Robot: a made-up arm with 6 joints. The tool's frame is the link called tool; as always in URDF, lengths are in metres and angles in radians. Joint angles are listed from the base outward.
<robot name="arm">
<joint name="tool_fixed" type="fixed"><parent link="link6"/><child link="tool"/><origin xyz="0 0 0" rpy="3.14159 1.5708 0"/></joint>
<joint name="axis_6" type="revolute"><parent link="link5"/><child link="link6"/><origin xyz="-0.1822 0 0" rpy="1.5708 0 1.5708"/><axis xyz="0 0 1"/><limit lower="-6.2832" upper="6.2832"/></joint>
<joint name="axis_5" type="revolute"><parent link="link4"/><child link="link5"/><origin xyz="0 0 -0.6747" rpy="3.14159 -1.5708 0"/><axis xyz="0 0 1"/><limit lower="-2.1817" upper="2.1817"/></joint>
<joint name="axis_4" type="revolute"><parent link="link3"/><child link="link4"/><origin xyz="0 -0.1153 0" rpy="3.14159 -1.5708 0"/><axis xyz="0 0 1"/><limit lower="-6.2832" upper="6.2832"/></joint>
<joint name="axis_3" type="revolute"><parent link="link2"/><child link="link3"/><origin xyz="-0.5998 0 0" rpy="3.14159 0 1.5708"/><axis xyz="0 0 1"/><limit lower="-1.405" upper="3.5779"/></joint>
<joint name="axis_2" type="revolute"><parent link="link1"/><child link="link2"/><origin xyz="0 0.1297 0" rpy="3.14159 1.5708 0"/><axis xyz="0 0 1"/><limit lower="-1.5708" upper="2.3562"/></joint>
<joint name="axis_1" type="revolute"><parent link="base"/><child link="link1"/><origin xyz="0 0 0.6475" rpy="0 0 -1.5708"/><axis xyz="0 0 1"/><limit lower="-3.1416" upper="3.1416"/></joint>
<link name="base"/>
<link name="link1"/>
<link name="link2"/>
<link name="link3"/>
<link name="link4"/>
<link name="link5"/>
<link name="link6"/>
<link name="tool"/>
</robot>
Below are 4 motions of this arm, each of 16 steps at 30 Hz.
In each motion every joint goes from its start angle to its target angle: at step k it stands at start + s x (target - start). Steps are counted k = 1, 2, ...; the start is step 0. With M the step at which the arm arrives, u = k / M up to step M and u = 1 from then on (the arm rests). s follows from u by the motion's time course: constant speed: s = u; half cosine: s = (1 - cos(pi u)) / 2; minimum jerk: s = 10 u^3 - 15 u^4 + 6 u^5.
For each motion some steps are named. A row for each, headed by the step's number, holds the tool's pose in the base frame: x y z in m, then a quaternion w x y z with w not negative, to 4 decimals.
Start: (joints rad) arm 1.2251 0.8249 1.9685 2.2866 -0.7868 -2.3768
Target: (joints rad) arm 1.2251 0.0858 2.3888 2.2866 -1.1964 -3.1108
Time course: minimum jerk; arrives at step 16
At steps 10, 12, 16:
10: 0.0443 -0.2357 1.8297 0.0205 0.8315 -0.5452 0.1043
12: -0.0130 -0.4070 1.7229 0.1461 -0.8250 0.5389 -0.0873
16: -0.0433 -0.4978 1.6450 0.2454 -0.8073 0.5311 -0.0770

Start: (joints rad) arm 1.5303 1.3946 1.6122 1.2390 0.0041 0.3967
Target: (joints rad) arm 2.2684 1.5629 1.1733 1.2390 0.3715 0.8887
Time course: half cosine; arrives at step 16
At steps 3, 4, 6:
3: -0.0396 1.5467 1.0019 0.5042 -0.4674 -0.5801 0.4367
4: -0.1151 1.5527 0.9657 0.4738 -0.4635 -0.5970 0.4519
6: -0.3134 1.5451 0.8699 0.3921 -0.4466 -0.6407 0.4861

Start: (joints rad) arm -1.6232 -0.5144 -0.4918 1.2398 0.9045 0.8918
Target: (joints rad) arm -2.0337 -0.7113 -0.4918 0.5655 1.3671 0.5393
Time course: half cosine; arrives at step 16
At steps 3, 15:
3: 0.0839 -0.6099 1.3663 0.3502 -0.8519 0.2522 -0.2967
15: -0.0806 -0.3810 1.5153 0.2796 -0.8086 -0.0204 -0.5172

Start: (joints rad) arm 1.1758 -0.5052 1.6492 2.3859 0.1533 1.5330
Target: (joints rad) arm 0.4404 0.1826 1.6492 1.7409 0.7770 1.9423
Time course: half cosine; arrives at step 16
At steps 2, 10, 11, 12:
2: -0.2985 -0.6081 1.8556 0.2174 -0.5578 -0.0189 -0.8008
10: -0.1019 0.0391 2.0603 0.1663 0.5962 0.1819 0.7641
11: -0.0373 0.0997 2.0631 0.2055 0.5969 0.2018 0.7488
12: 0.0243 0.1453 2.0613 0.2368 0.5971 0.2189 0.7345

